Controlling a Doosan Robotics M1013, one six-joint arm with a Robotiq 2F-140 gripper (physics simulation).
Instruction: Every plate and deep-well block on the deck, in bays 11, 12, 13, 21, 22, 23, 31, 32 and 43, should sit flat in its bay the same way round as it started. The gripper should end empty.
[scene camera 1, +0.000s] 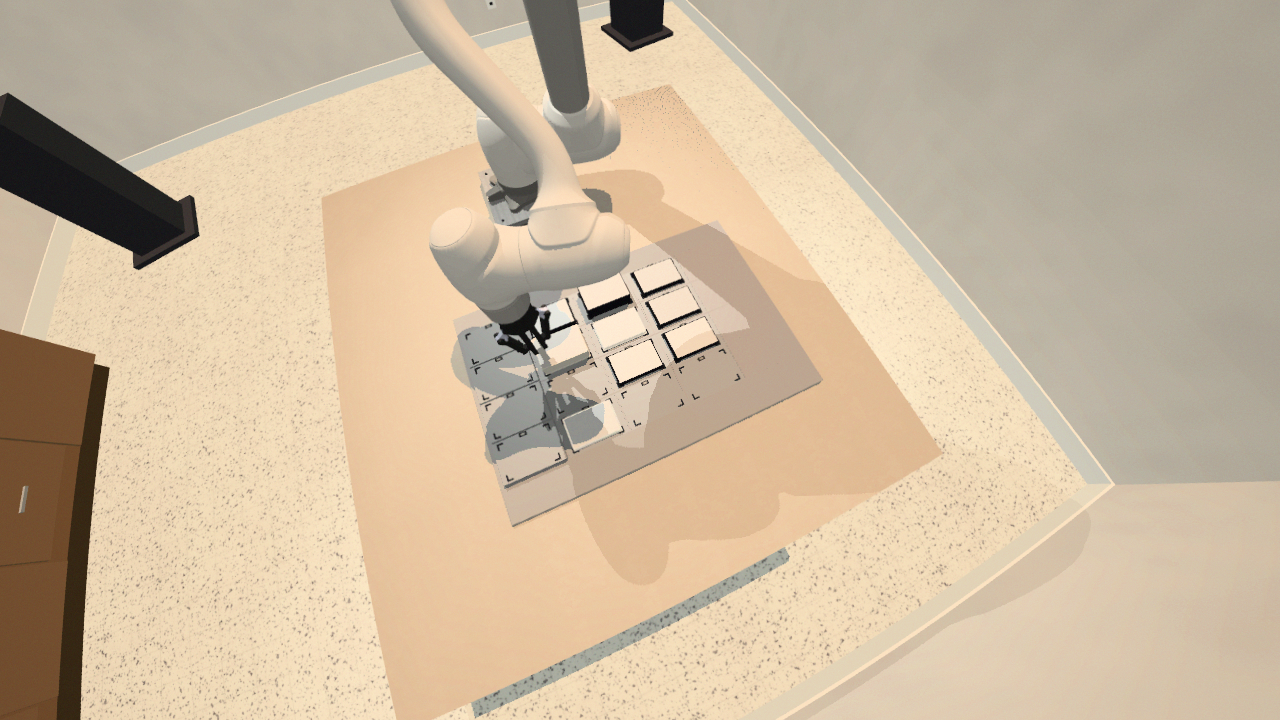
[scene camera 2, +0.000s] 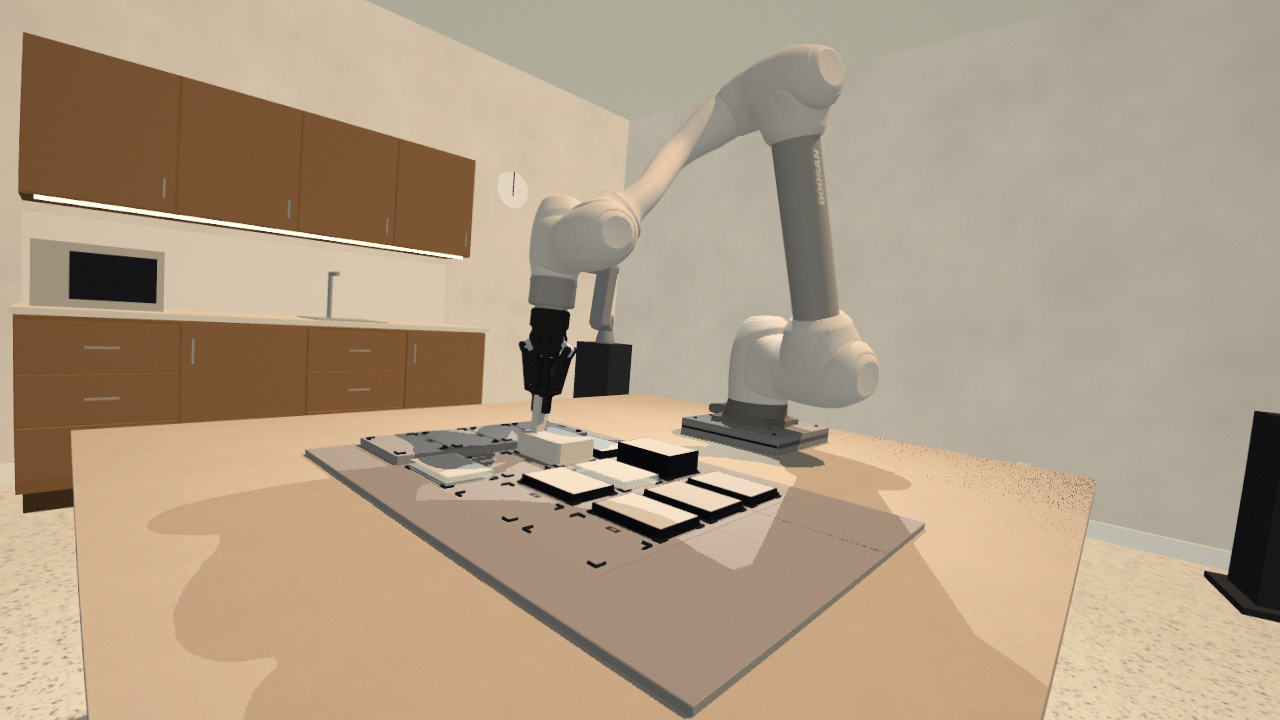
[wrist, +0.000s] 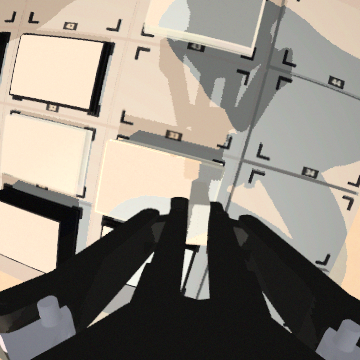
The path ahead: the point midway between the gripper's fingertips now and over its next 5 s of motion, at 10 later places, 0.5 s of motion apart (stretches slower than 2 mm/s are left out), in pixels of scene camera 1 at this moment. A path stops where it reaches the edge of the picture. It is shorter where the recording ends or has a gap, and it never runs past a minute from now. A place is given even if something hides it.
My gripper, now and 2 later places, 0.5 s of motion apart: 544, 355; 530, 334; 547, 269
